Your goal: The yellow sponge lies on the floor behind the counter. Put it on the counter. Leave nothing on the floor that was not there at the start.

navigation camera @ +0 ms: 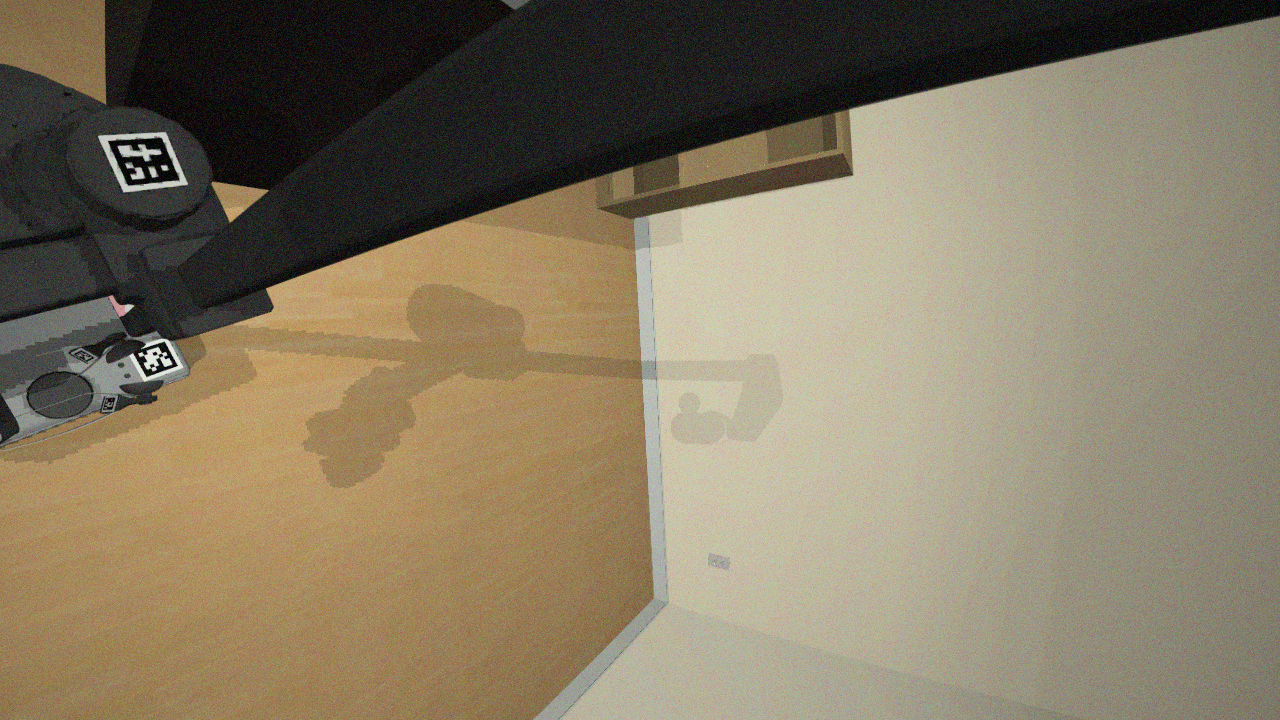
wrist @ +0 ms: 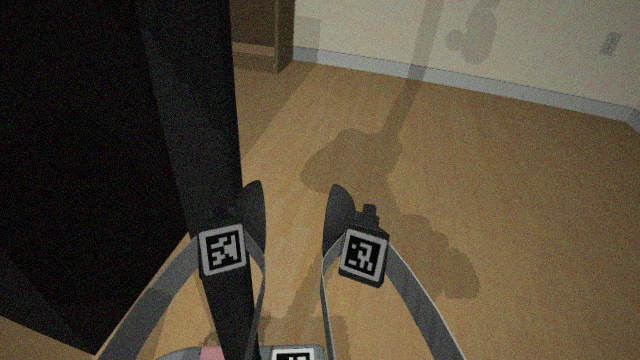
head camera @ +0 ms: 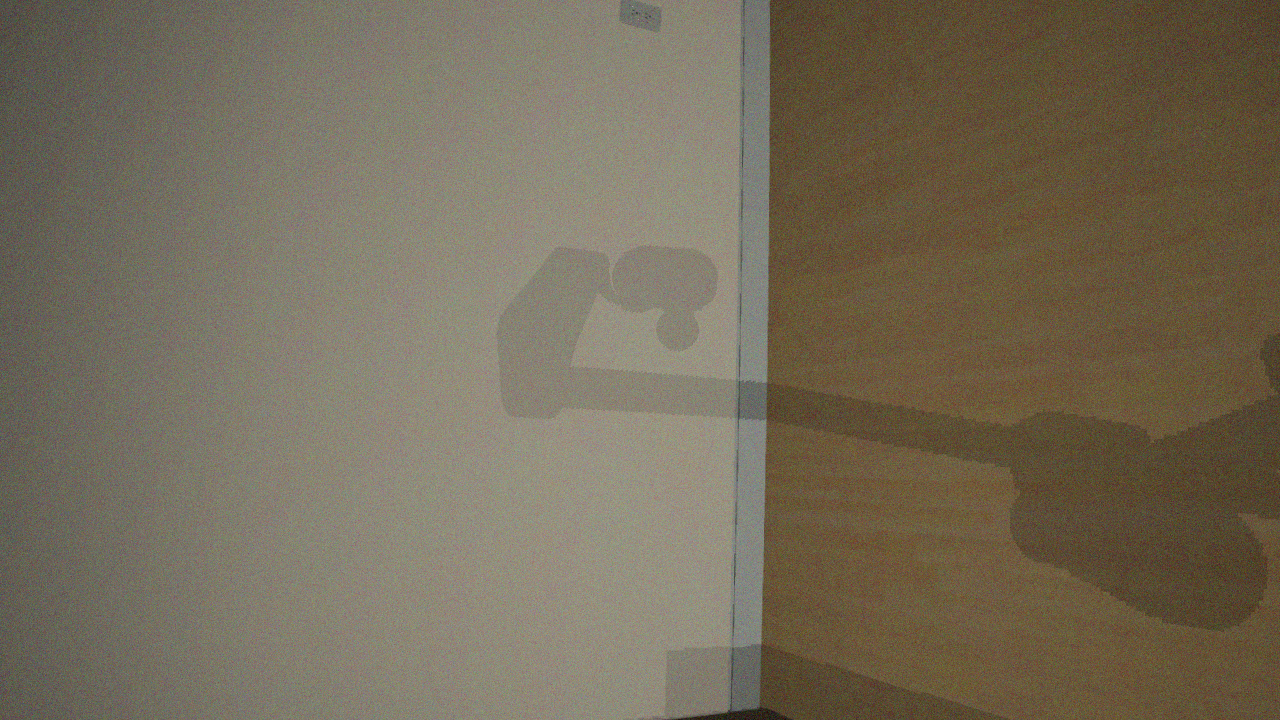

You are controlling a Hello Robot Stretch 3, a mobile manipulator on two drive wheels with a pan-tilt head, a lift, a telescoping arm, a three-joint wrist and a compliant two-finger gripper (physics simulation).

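Where they show: gripper, fingertip midpoint: (navigation camera: 151,363) (wrist: 295,208); robot's base, origin of the base link: (navigation camera: 61,388).
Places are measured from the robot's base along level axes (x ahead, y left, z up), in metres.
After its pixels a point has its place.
Observation:
The yellow sponge does not show in these views. My gripper (navigation camera: 131,368) @(x -0.010, y 0.094, z 0.504 m) (wrist: 295,208) @(x -0.010, y 0.094, z 0.504 m) is open, with bare wooden floor seen between its fingertips and no object between them. It points down over the floor at the left of the navigation view. The counter's black side (navigation camera: 268,116) @(x -0.319, y 0.376, z 0.402 m) (wrist: 85,140) @(x -0.319, y 0.377, z 0.373 m) stands at the upper left in the navigation view and fills the left of the wrist view. My black mast hides part of it. The counter's top is almost wholly out of view.
A brown open shelf unit (navigation camera: 760,181) @(x -0.025, y 1.864, z 0.729 m) (wrist: 284,40) @(x -0.031, y 1.846, z 0.167 m) stands against the pale wall (head camera: 358,358) @(x 0.808, y 1.800, z 1.039 m) (navigation camera: 939,358) @(x 0.731, y 1.826, z 1.345 m) beyond the counter. A grey baseboard (head camera: 751,537) @(x 0.441, y 1.906, z 0.038 m) (navigation camera: 656,501) @(x 1.457, y 1.576, z 0.049 m) (wrist: 480,87) @(x 1.153, y 1.675, z 0.026 m) runs along the wall. A wall outlet (head camera: 640,15) @(x 1.715, y 1.501, z 0.401 m) (navigation camera: 718,561) @(x 1.714, y 1.501, z 0.398 m) (wrist: 610,43) @(x 1.715, y 1.501, z 0.402 m) also shows. Robot shadows cross the floor and wall.

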